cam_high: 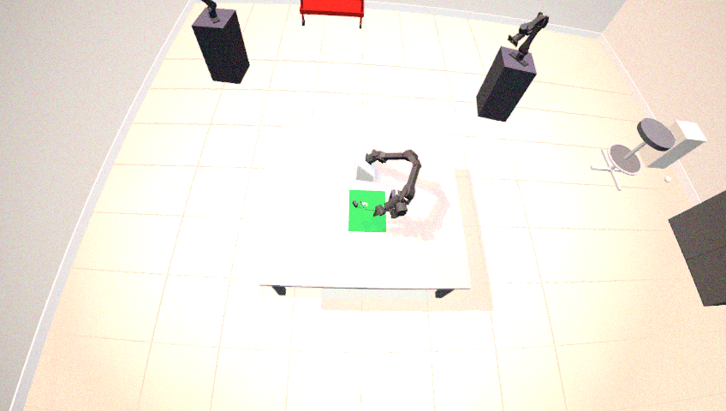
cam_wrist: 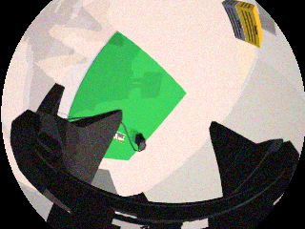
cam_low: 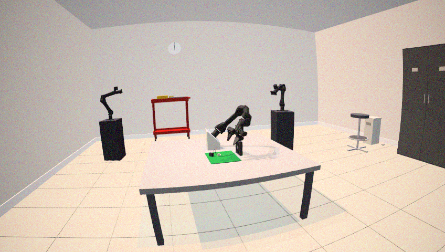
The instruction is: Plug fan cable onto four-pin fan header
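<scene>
The dark fan plug lies 11 cm behind my gripper tip, 15 cm to the right of it and 12 cm below it. From my gripper tip the other things lie so: green board: 9 cm behind, 6 cm to the right, 15 cm below; white four-pin header: 13 cm behind, 9 cm to the right, 14 cm below; black fan: 15 cm behind, 9 cm to the left, 8 cm below.
</scene>
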